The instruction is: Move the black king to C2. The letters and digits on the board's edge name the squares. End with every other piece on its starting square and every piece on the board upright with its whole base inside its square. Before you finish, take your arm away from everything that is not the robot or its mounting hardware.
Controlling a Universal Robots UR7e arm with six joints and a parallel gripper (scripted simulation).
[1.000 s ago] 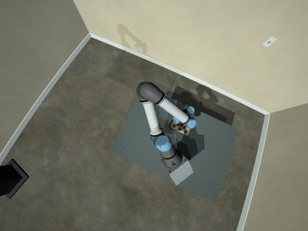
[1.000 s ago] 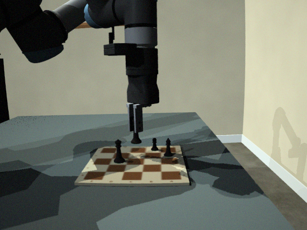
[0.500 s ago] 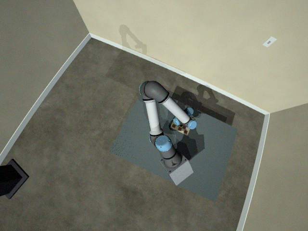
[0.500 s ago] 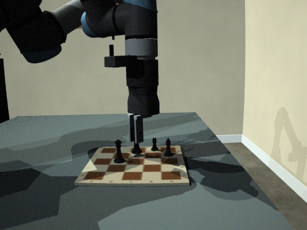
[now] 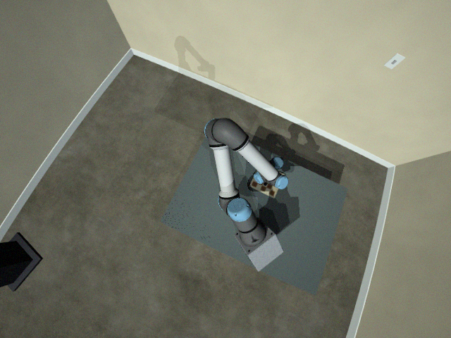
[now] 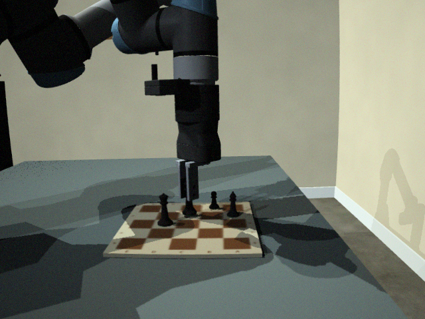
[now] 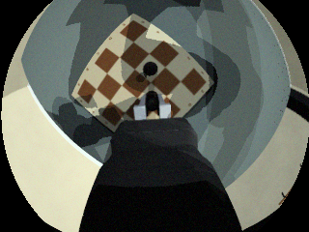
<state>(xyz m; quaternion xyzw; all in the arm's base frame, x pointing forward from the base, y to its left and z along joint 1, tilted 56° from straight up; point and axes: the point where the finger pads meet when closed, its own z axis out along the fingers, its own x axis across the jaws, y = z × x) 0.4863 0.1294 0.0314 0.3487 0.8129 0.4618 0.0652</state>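
My hand is 10 mm above the black king. From my hand the other things lie so: black queen 30 mm behind, 40 mm to the right, 20 mm below; then chessboard 10 mm ahead, 40 mm to the right, 50 mm below; then black pawn 30 mm ahead, 50 mm to the left, 40 mm below.
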